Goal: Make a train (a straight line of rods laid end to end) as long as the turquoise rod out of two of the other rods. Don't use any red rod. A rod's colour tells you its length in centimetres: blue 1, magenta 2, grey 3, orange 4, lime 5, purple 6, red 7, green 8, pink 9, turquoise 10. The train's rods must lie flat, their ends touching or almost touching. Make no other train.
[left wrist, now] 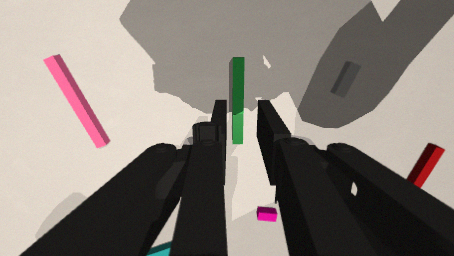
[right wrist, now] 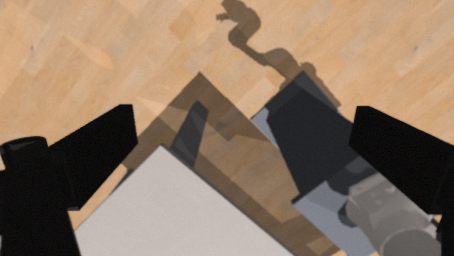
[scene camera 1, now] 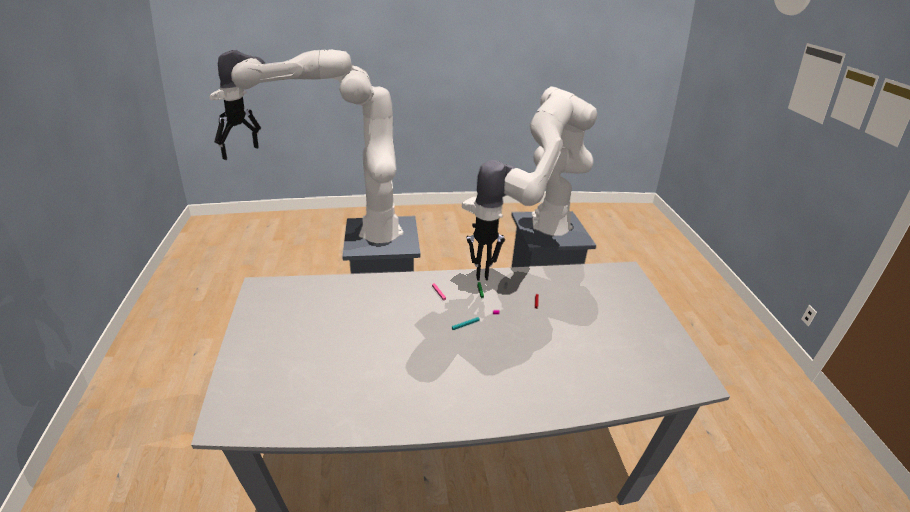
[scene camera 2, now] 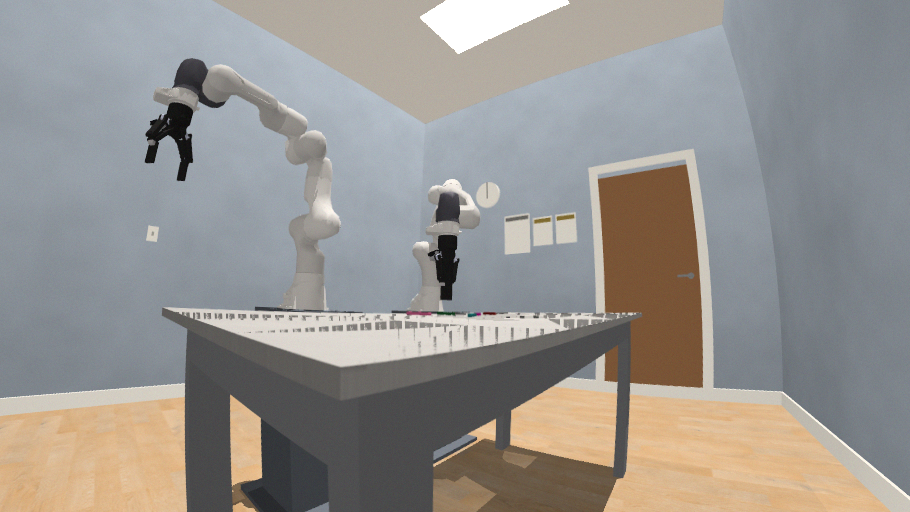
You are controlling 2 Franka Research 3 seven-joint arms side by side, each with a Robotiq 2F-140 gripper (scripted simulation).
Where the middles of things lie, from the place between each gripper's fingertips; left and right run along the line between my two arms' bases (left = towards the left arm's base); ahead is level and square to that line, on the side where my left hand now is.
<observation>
Now: the green rod [left wrist: 238, 62] 80 mm below my left hand [scene camera 1: 482, 278]. Also, from my left hand: pink rod [left wrist: 56, 65] (150 mm to the right, 80 mm below).
Now: right hand [scene camera 2: 166, 172] 430 mm short of the pink rod, 750 mm to the right of it and 410 mm above it. Also, from my right hand: green rod 430 mm ahead, 900 mm to the left, 410 mm below.
</observation>
